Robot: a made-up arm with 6 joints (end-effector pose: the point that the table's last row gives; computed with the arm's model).
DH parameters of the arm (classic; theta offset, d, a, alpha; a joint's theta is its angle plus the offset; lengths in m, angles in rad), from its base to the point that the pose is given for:
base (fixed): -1.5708 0 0.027 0
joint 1: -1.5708 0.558 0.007 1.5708
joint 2: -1.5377 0 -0.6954 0
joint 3: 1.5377 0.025 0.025 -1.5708
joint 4: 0 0.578 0.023 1.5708
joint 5: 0 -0.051 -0.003 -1.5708
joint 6: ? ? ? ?
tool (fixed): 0 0.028 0 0
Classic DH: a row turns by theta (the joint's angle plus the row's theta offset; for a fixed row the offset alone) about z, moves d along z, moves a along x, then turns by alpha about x.
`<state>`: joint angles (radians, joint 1 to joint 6).
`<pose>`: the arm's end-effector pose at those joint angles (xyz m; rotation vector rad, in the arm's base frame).
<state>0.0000 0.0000 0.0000 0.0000 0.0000 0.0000</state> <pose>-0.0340 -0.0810 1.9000 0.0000 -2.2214 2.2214</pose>
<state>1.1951 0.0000 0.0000 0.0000 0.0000 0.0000</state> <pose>0.0378 -0.0784 1.9000 -1.0074 1.4803 -1.4803</pose>
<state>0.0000 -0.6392 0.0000 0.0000 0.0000 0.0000</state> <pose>-0.8292 -0.0810 1.6190 0.6137 1.8545 -1.8545</pose>
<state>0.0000 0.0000 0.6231 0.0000 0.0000 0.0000</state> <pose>0.3530 -0.0810 1.8076 0.6005 -1.8647 1.8647</pose>
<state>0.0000 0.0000 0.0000 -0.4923 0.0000 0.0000</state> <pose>-0.0684 -0.0598 1.9000 -0.4889 -1.9461 1.9461</pose>
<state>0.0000 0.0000 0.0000 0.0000 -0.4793 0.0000</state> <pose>-0.0656 -0.0810 1.8913 0.4775 1.9540 -1.9540</pose>
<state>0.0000 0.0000 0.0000 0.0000 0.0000 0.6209</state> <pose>-0.0168 -0.0787 1.9000 -0.5987 1.8661 -1.8661</pose>
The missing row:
joint 6: 0 0.069 0.005 -1.5708
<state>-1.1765 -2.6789 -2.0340 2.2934 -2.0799 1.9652</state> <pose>0.0721 -0.2499 -0.1270 1.5535 0.5812 -0.9239</pose>
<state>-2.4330 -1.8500 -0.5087 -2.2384 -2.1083 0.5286</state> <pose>0.8902 0.5478 -0.0258 -0.9178 2.5255 -1.1436</pose>
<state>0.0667 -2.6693 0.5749 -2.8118 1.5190 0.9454</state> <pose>-0.7847 -0.0019 -0.4102 0.2925 1.4852 1.3972</pose>
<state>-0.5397 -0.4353 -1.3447 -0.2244 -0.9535 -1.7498</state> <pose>-0.7168 0.4089 0.9515 1.7996 1.0438 1.0803</pose>
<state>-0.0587 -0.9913 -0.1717 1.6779 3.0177 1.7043</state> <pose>-1.0266 0.0185 1.1876 1.4668 -0.9079 0.9017</pose>
